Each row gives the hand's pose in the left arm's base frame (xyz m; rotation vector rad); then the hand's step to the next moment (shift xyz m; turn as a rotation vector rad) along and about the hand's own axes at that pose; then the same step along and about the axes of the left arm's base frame.
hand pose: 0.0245 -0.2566 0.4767 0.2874 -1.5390 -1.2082
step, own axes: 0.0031 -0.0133 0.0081 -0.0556 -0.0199 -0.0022
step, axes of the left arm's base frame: -0.0133 -0.0039 -0.0078 0.0142 0.0299 -0.0490
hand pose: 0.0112 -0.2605 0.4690 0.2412 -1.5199 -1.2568
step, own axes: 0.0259 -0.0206 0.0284 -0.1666 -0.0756 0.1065
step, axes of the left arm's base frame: -0.0421 -0.0108 0.0035 -0.0560 0.1471 -0.1416
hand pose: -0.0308 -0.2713 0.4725 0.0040 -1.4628 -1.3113
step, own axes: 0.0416 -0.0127 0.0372 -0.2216 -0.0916 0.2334
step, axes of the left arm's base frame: -0.0494 -0.0051 0.0284 -0.1322 0.2620 -0.1608
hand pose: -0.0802 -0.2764 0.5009 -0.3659 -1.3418 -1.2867
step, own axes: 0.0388 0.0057 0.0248 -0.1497 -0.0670 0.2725
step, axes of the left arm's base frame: -0.0181 0.0042 0.0425 -0.1508 0.2691 -0.0777
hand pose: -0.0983 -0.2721 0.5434 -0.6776 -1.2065 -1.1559
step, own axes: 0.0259 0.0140 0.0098 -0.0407 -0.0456 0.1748
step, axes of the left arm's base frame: 0.0081 0.0051 0.0295 -0.1023 0.1544 0.0022
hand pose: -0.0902 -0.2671 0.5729 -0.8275 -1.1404 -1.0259
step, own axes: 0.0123 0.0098 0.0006 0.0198 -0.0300 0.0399
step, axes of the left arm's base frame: 0.0102 0.0011 0.0119 -0.0391 0.0225 0.0291
